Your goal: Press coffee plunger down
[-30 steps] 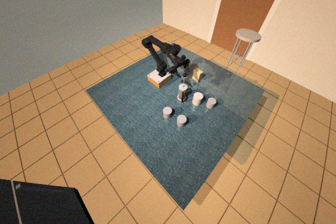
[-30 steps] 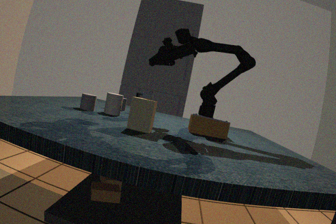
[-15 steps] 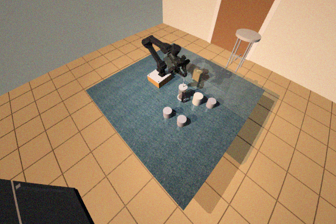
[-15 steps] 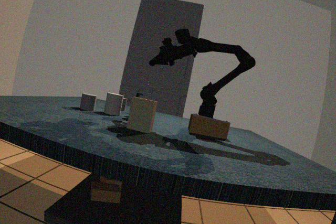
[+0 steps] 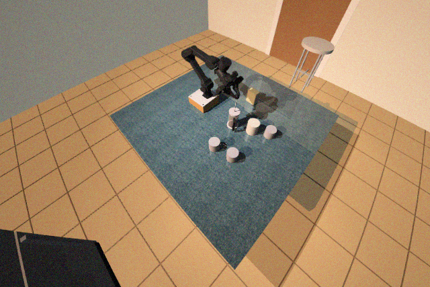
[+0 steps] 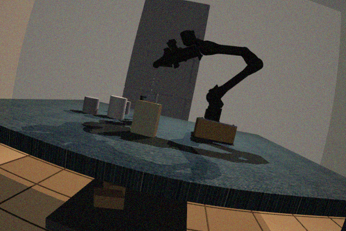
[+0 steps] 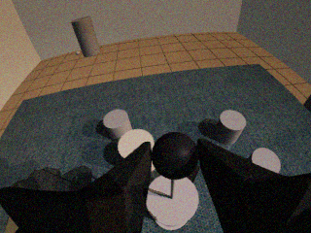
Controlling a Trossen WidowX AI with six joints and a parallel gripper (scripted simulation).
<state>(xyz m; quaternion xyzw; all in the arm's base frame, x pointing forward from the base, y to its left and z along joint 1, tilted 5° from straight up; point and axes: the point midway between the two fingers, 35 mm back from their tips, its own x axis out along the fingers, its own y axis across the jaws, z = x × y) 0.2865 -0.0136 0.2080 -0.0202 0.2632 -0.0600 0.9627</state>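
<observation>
Now: gripper tip 1 cm to the left of the coffee press and 14 cm above it.
</observation>
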